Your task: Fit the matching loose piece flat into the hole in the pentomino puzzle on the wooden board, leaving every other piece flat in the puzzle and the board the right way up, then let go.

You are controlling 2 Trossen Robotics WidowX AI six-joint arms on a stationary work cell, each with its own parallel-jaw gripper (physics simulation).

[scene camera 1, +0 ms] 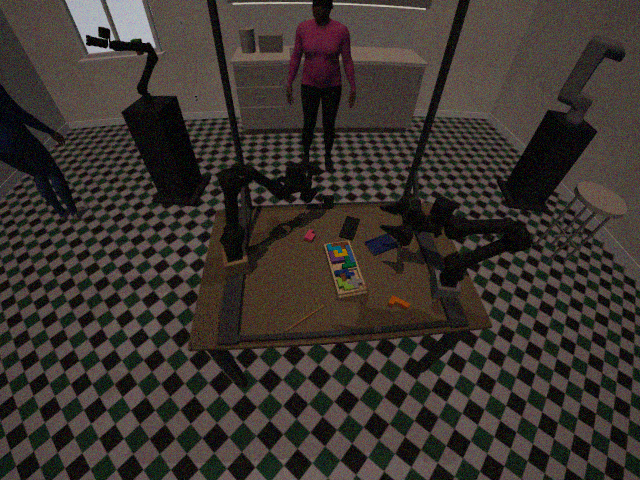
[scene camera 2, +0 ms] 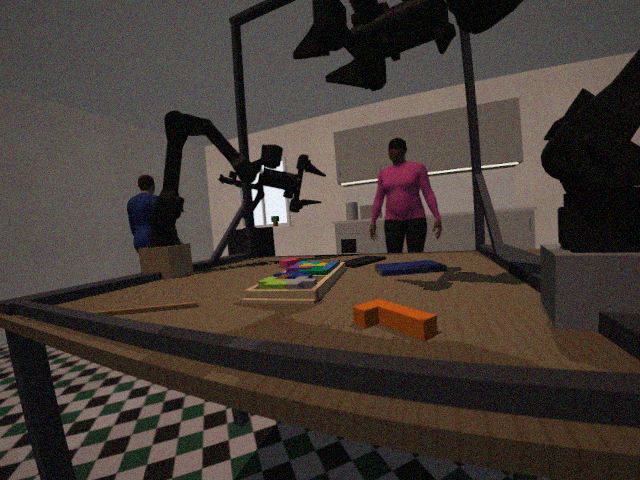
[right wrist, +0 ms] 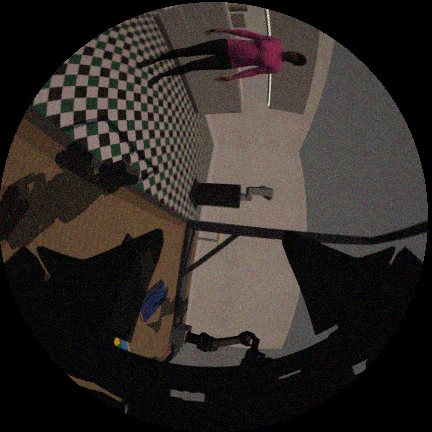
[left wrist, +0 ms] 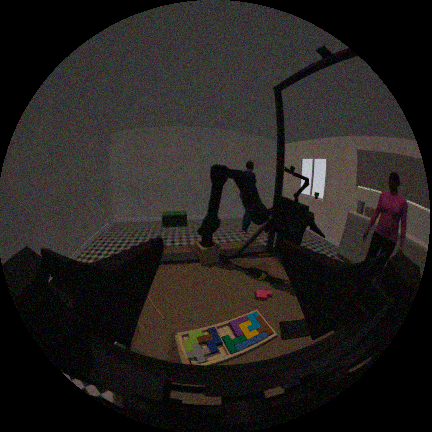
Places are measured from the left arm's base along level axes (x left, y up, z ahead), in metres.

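Where they show: left gripper, fingertip midpoint: [scene camera 1: 379, 216] [scene camera 2: 311, 68] [left wrist: 223, 245]; right gripper, fingertip midpoint: [scene camera 1: 322, 179] [scene camera 2: 323, 189] [right wrist: 224, 236] [left wrist: 318, 247]; left arm's base, link origin: [scene camera 1: 447, 280] [scene camera 2: 603, 248] [right wrist: 187, 336]; right arm's base, link origin: [scene camera 1: 234, 254] [scene camera 2: 165, 245] [left wrist: 206, 243].
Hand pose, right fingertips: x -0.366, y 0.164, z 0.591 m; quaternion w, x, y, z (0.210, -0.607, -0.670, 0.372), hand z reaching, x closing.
Each offset is from my right fingertips to the top centre of the thing.
The wooden board {dx +0.320, dy -0.219, dz -0.149 m} [scene camera 1: 352, 294] [scene camera 2: 279, 298] lies in the middle of the table with multicoloured pieces in it. In the left wrist view, bare wood shows between its purple and dark green pieces. A loose orange angled piece {dx +0.473, dy -0.216, dz -0.393 m} [scene camera 1: 400, 302] [scene camera 2: 395, 317] lies right of the board, towards the front edge. A loose pink piece {dx +0.157, dy -0.216, dz +0.030 m} [scene camera 1: 309, 235] [scene camera 2: 289, 262] [left wrist: 263, 294] lies beyond the board's far end, to the left. My left gripper [scene camera 1: 382, 217] [scene camera 2: 311, 67] [left wrist: 223, 245] is open and empty, above the table. My right gripper [scene camera 1: 316, 181] [scene camera 2: 322, 189] [right wrist: 224, 236] is open and empty, raised near the back edge.
A black slab {dx +0.065, dy -0.229, dz -0.156 m} [scene camera 1: 349, 227] [scene camera 2: 364, 261] [left wrist: 295, 329] and a blue slab {dx +0.151, dy -0.225, dz -0.317 m} [scene camera 1: 381, 244] [scene camera 2: 410, 267] [right wrist: 154, 300] lie behind and right of the board. A thin stick {dx +0.587, dy -0.229, dz -0.018 m} [scene camera 1: 306, 317] [scene camera 2: 149, 308] [left wrist: 156, 307] lies at the front left. Dark frame posts stand at the table's back corners.
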